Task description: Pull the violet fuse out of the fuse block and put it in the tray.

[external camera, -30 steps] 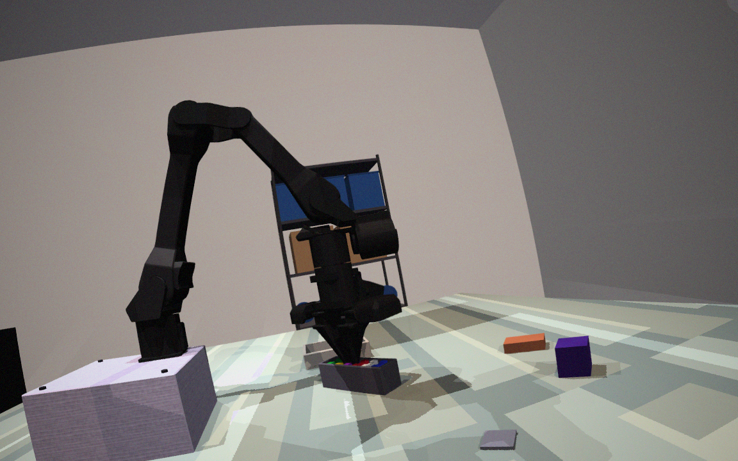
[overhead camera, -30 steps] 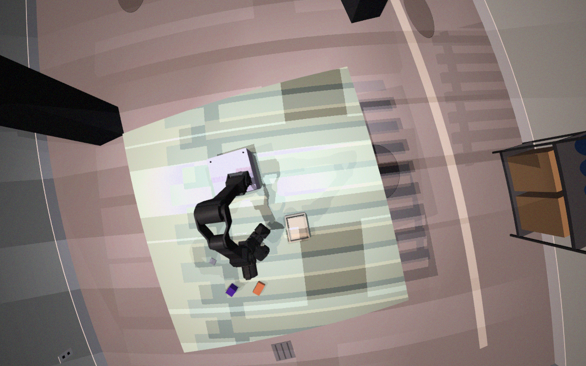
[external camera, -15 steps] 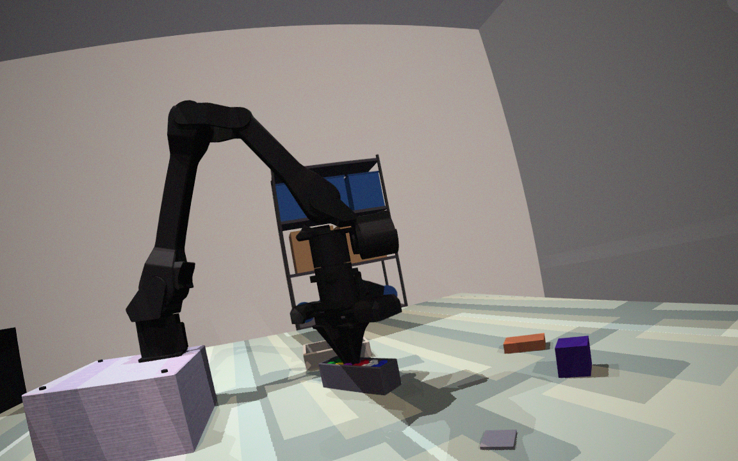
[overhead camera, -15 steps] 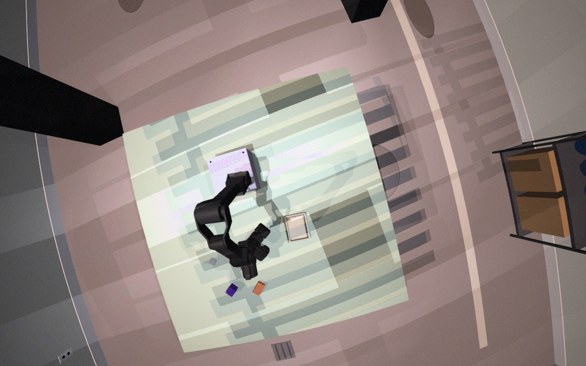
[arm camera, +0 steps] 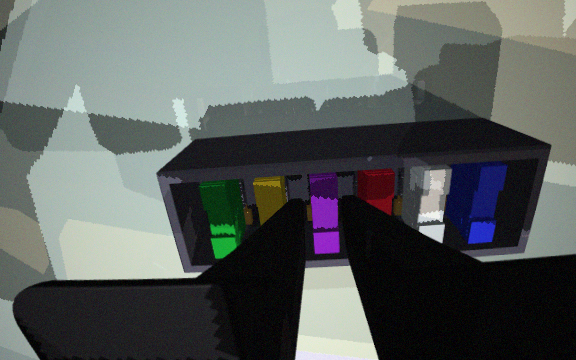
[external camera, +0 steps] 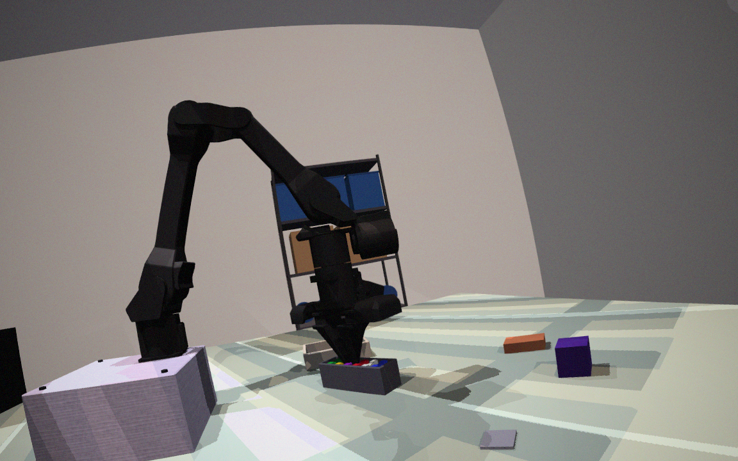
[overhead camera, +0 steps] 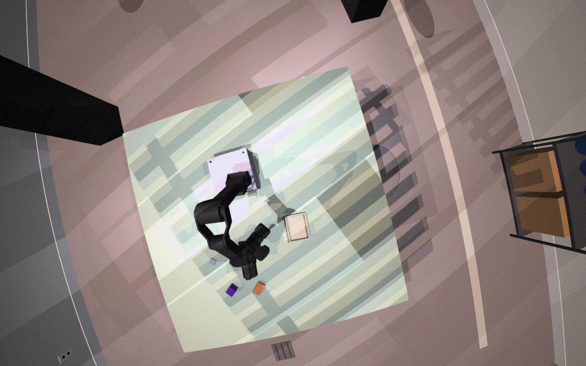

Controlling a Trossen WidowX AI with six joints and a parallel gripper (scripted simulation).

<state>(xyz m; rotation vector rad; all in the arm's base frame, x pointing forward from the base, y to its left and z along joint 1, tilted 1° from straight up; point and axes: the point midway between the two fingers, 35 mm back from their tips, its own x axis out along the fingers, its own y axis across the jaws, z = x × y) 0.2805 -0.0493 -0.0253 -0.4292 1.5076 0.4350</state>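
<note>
The violet fuse lies 1 cm below my gripper tip. Round my gripper tip: green fuse (2 cm behind, 3 cm to the left, 1 cm below); yellow fuse (1 cm behind, 1 cm to the left, 1 cm below); red fuse (1 cm ahead, 2 cm to the right, 1 cm below).
</note>
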